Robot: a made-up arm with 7 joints.
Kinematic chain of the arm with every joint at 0, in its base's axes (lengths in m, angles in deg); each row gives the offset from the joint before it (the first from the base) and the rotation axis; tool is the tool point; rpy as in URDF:
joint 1: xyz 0 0 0.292 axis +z
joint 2: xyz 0 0 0 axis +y
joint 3: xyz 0 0 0.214 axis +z
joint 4: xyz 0.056 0 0 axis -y
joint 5: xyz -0.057 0 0.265 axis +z
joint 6: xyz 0 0 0 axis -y
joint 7: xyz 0.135 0 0 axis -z
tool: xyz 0 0 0 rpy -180 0 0
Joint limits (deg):
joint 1: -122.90..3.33
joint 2: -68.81..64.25
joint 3: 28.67..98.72
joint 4: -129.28..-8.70
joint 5: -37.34..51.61
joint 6: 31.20..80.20
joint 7: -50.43..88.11
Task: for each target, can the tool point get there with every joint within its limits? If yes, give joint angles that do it. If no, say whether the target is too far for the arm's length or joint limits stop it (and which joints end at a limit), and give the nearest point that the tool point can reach.
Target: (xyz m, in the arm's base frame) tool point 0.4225 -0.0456 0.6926
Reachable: yes | joints -49.75 27.87 72.64 -38.55 4.91 56.25 35.72
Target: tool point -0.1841 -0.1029 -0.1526
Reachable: no: joint limits stop it (at a limit: joint 1, joint 2, joint 3, joint 5, joint 6) | nearest point -0.0017 -0.1769 0.0098 | short by 0.255 m
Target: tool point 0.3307 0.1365 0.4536
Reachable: yes | joints -29.11 -20.83 48.43 -106.71 -7.36 42.78 -15.63
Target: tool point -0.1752 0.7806 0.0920
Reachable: no: too far | nearest point -0.1182 0.5267 0.3055 | short by 0.337 m
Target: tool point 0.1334 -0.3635 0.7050
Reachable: yes | joints -112.08 28.35 75.41 -28.87 6.20 39.86 -6.77
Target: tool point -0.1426 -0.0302 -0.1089
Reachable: no: joint limits stop it (at a limit: joint 1, joint 2, joint 3, joint 4, joint 5, joint 6) | nearest point 0.0101 -0.1302 0.0192 | short by 0.223 m
